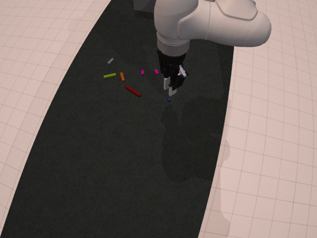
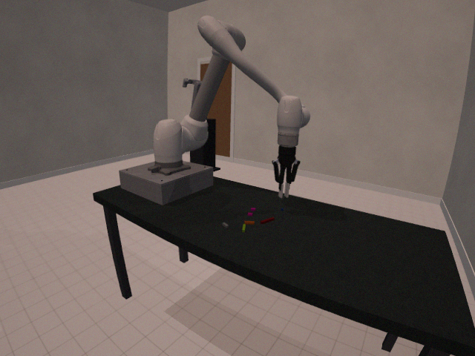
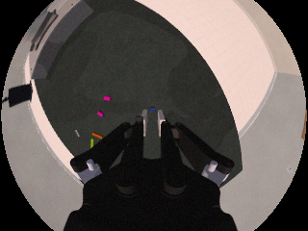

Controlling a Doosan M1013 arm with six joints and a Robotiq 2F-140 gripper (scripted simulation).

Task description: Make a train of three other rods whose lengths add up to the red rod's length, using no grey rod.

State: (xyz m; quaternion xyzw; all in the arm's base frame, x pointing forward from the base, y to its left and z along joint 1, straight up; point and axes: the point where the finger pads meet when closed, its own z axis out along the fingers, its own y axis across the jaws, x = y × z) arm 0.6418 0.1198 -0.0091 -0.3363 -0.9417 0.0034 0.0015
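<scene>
The blue rod lies 10 cm below my hand. The rest, counted from my hand: red rod (14 cm to the right, 10 cm below); lime rod (4 cm behind, 26 cm to the right, 10 cm below); orange rod (5 cm behind, 20 cm to the right, 10 cm below).
</scene>
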